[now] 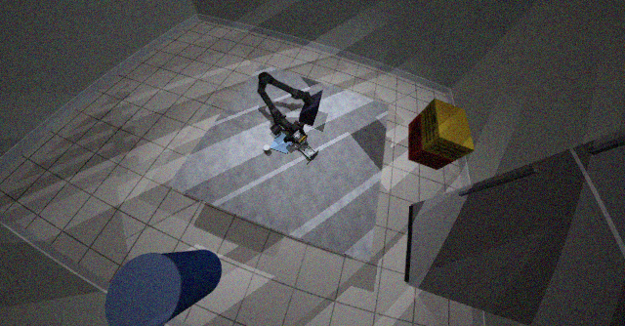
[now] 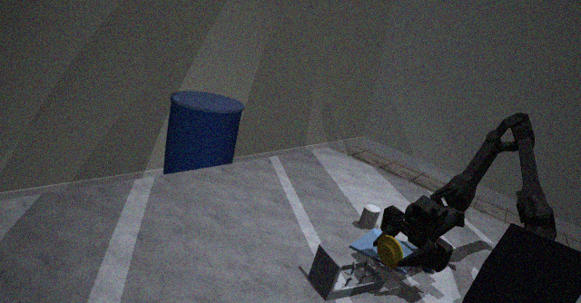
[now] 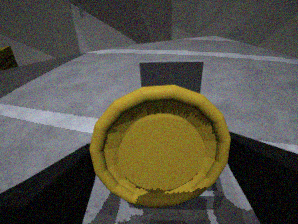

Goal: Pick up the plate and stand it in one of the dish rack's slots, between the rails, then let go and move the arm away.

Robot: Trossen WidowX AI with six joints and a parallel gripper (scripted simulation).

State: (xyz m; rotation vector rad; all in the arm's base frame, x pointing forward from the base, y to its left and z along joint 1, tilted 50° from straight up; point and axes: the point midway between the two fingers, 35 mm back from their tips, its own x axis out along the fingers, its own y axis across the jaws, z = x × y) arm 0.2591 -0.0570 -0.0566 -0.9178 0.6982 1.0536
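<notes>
Right now the grey dish rack is 4 cm ahead of my gripper tip, 5 cm to the left of it and 5 cm below it. The rest, counted from my gripper tip: yellow plate (1 cm to the right); then blue utensil (8 cm behind, 16 cm to the right, 7 cm below); then blue mat (3 cm ahead, 14 cm to the right, 7 cm below).
</notes>
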